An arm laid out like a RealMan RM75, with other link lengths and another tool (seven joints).
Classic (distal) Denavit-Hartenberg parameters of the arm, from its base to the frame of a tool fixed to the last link. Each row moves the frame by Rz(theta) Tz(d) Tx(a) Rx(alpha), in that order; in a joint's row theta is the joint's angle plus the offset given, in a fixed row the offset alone. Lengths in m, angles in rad.
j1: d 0.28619  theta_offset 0  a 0  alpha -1.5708
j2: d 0  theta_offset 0  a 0  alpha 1.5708
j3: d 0.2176  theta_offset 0  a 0  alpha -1.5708
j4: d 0  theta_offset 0  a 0  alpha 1.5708
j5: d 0.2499  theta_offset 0  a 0  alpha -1.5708
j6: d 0  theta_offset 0  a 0  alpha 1.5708
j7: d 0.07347  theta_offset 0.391  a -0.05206  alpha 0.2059
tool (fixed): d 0.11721  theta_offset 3.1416  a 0  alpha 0
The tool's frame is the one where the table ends.
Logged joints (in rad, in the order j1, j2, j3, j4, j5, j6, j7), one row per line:
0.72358, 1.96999, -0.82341, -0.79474, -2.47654, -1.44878, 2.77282
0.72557, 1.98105, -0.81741, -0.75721, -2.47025, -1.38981, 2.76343
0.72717, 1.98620, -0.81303, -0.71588, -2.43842, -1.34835, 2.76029
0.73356, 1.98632, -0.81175, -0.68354, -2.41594, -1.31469, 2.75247
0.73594, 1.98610, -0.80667, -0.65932, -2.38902, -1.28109, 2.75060
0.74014, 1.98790, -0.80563, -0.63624, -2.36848, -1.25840, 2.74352
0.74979, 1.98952, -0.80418, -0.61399, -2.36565, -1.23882, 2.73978
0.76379, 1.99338, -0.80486, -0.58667, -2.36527, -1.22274, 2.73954
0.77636, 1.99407, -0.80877, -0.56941, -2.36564, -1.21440, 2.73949
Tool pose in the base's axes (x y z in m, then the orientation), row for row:
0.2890, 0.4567, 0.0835, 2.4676, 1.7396, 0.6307
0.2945, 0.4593, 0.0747, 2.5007, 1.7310, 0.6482
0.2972, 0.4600, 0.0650, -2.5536, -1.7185, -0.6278
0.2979, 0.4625, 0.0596, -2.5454, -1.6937, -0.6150
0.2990, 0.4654, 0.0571, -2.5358, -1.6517, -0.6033
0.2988, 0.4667, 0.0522, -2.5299, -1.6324, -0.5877
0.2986, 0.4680, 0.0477, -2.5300, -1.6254, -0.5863
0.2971, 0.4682, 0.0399, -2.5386, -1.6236, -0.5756
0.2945, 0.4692, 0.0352, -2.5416, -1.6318, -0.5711
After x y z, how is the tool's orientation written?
As a rotation vector, in radians.
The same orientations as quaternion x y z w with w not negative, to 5 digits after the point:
0.79972, 0.56378, 0.20440, 0.02863
0.80407, 0.55658, 0.20842, 0.01596
-0.81289, -0.54705, -0.19985, 0.00011
-0.81614, -0.54305, -0.19719, 0.01148
-0.82144, -0.53504, -0.19543, 0.02788
-0.82414, -0.53177, -0.19145, 0.03696
-0.82516, -0.53012, -0.19122, 0.03891
-0.82692, -0.52887, -0.18749, 0.03685
-0.82637, -0.53056, -0.18569, 0.03386

